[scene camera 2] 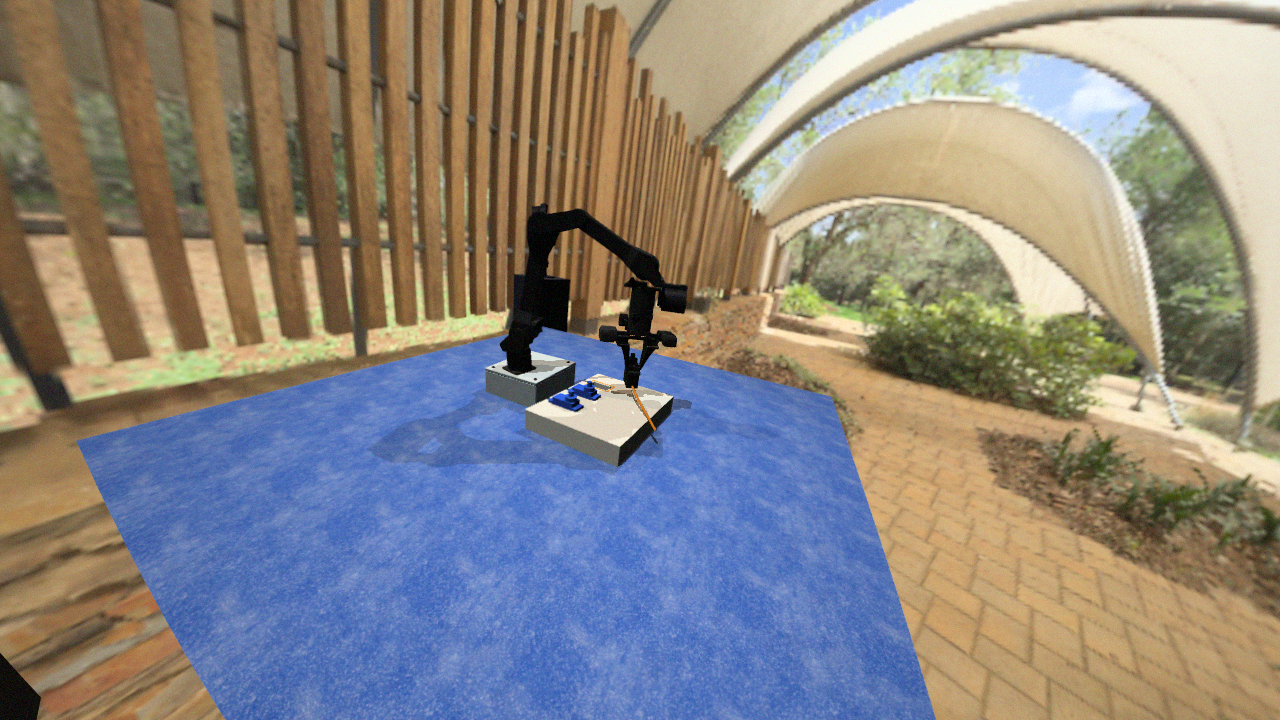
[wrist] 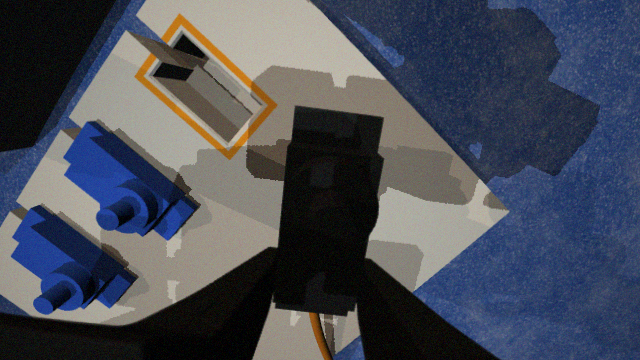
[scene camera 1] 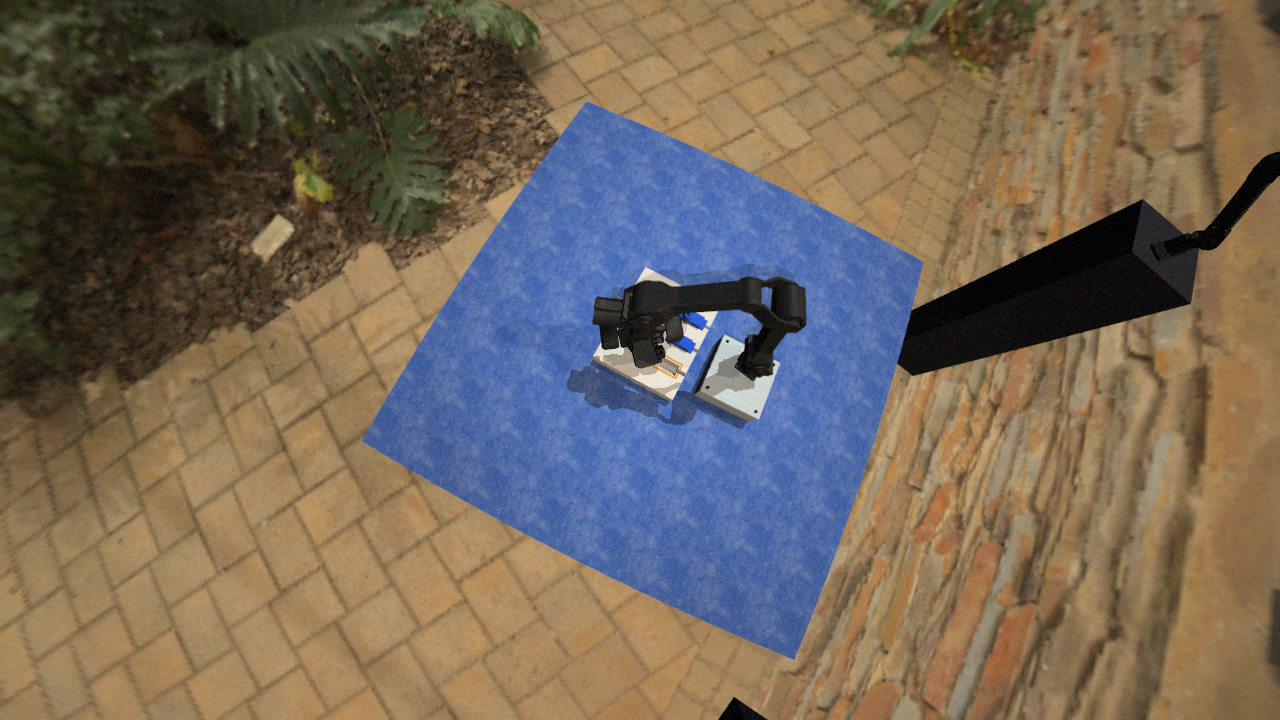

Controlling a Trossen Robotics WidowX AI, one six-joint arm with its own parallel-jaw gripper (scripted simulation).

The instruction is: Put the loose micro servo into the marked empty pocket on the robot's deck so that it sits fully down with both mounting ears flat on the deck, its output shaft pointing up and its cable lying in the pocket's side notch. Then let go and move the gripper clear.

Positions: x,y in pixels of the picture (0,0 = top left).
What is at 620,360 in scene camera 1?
A pale deck.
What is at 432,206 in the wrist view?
A pale deck.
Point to a pale deck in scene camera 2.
At 609,429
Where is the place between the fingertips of my gripper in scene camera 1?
639,341
